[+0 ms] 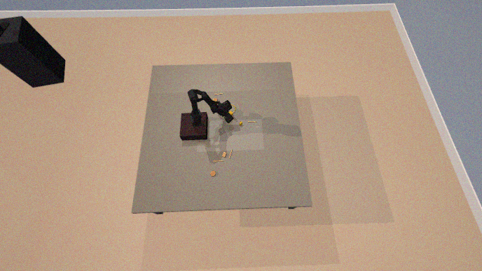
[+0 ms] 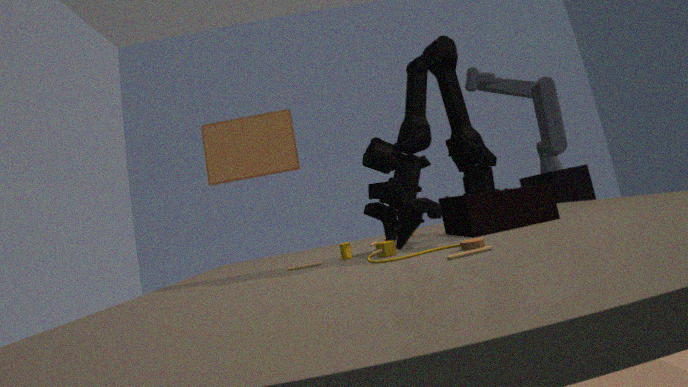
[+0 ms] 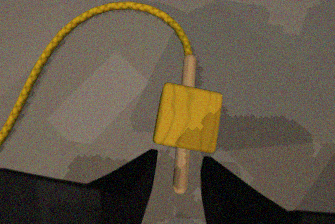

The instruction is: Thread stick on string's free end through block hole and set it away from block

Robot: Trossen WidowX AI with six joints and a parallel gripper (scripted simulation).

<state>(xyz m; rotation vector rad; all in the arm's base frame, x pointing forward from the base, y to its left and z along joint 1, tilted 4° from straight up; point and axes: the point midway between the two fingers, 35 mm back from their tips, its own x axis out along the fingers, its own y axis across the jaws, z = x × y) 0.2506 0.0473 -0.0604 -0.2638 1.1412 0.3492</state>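
The thin wooden stick lies 30 mm ahead of my gripper tip and 20 mm to the left of it. Round my gripper tip: round wooden button: 170 mm to the left, 80 mm behind.
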